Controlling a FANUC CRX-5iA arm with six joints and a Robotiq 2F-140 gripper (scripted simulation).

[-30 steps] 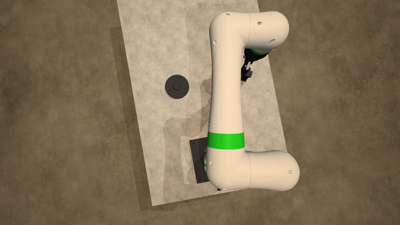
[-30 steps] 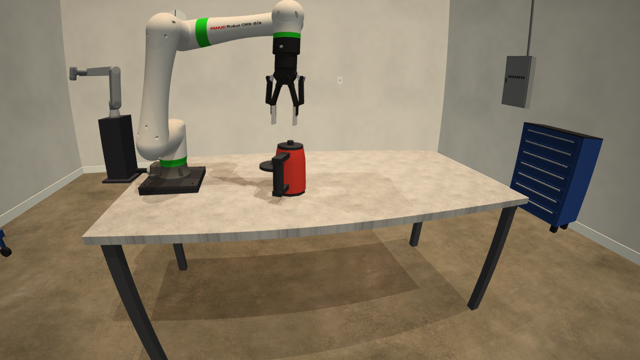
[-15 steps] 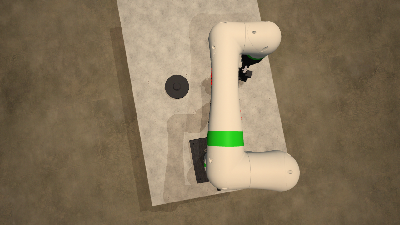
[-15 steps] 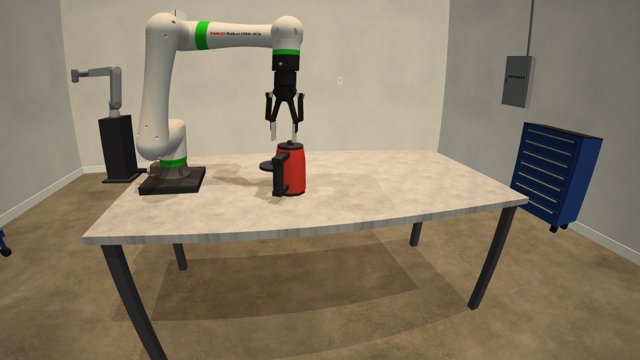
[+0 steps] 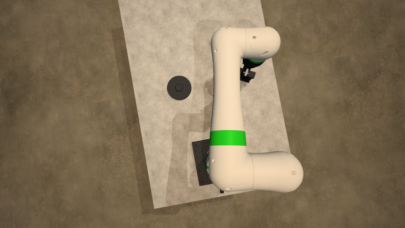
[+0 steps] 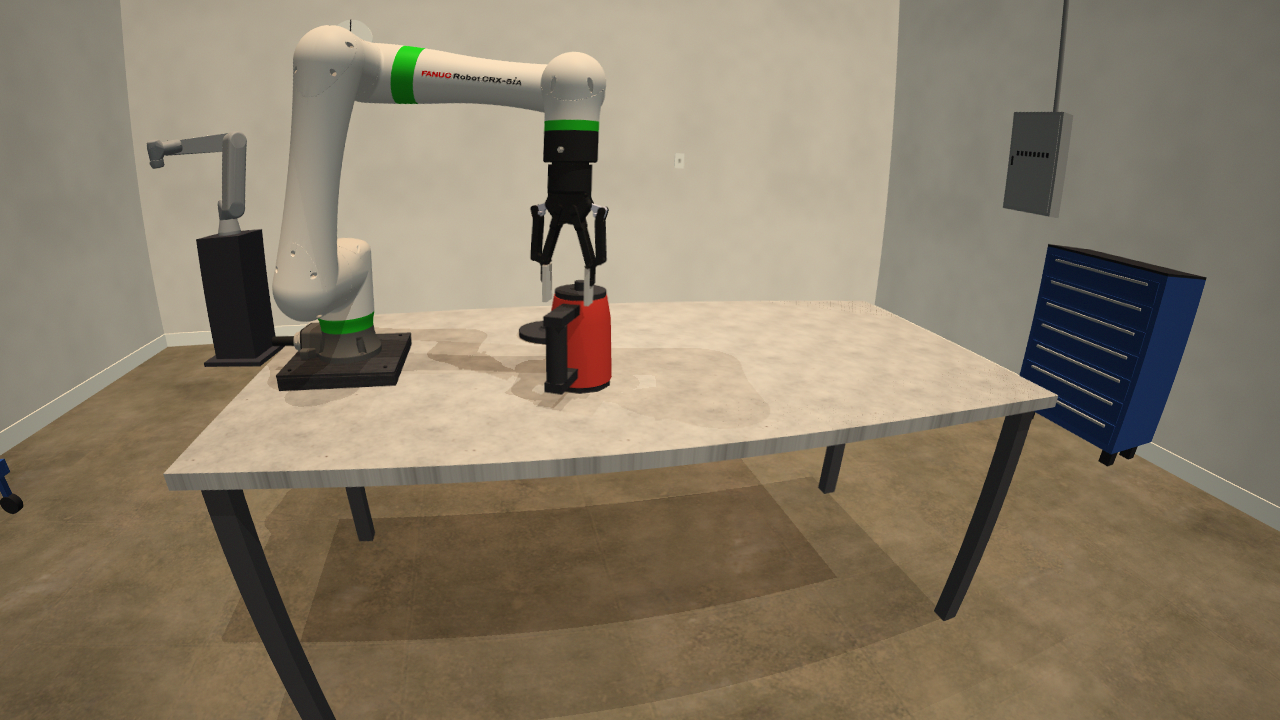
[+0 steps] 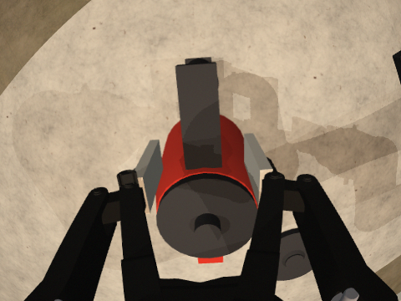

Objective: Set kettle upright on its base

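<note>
Now: hand 11 cm above the red kettle, 3 cm to the right of it and 1 cm short of it. Also, from my hand: round black base: 36 cm to the left, 19 cm below, 4 cm behind.
</note>
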